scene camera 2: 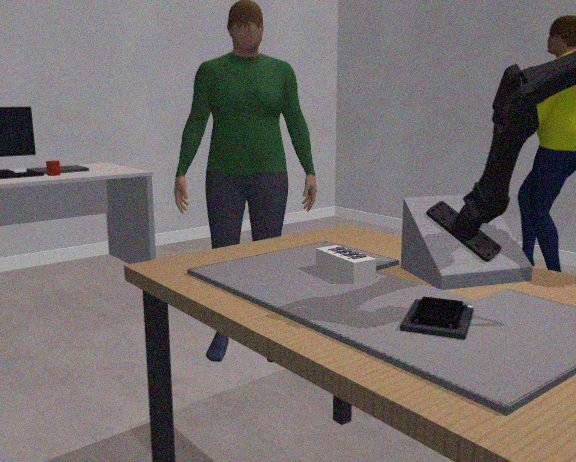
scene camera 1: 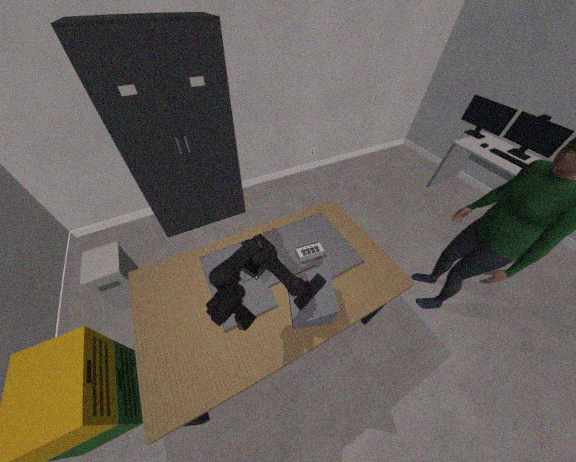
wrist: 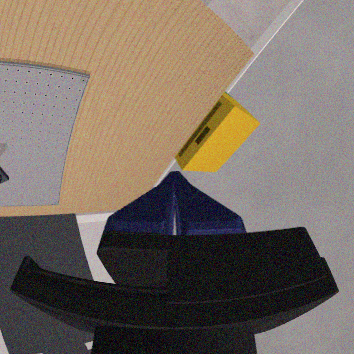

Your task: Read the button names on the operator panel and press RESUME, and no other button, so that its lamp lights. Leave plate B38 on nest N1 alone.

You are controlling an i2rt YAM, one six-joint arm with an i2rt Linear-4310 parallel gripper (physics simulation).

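Where they show: gripper, fingertip midpoint: point(scene camera 1: 212, 320) point(wrist: 174, 178); arm's base at its link origin: point(scene camera 2: 462, 231) point(scene camera 1: 310, 291).
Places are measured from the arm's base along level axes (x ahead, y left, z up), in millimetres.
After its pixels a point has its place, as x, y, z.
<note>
A white box with several dark buttons on top, seemingly the operator panel point(scene camera 1: 310, 251) @(236, -170, -44) point(scene camera 2: 334, 262) @(285, -180, -68), sits on the grey perforated mat point(scene camera 1: 341, 250) @(174, -386, -102) point(scene camera 2: 250, 271) @(423, -351, -102) point(wrist: 35, 150) @(290, 360, -102). Its button names are too small and grainy to read, and no lit lamp can be made out. A black square plate point(scene camera 2: 440, 311) @(357, 186, -79) rests on a dark nest point(scene camera 2: 407, 327) @(445, 173, -93) on the mat; no label is readable. My gripper point(wrist: 174, 178) @(0, 463, 237) is shut, its blue fingertips together with nothing between them. In scene camera 1 it is over the table's left part, well away from the panel, with its fingertips not distinguishable. Scene camera 2 does not show it.
My arm's base plate point(scene camera 1: 310, 291) @(-16, 15, 48) point(scene camera 2: 462, 230) @(36, 22, 12) is on a grey wedge point(scene camera 1: 314, 320) @(-129, 57, -23) point(scene camera 2: 419, 245) @(105, -56, -30) on the wooden table point(scene camera 1: 190, 380) @(-58, 669, -116) point(wrist: 150, 75) @(28, 607, -115). A yellow cabinet point(scene camera 1: 45, 385) point(wrist: 225, 140) stands beyond the table's left end. A person in green point(scene camera 1: 525, 215) point(scene camera 2: 245, 115) stands beyond the right end.
</note>
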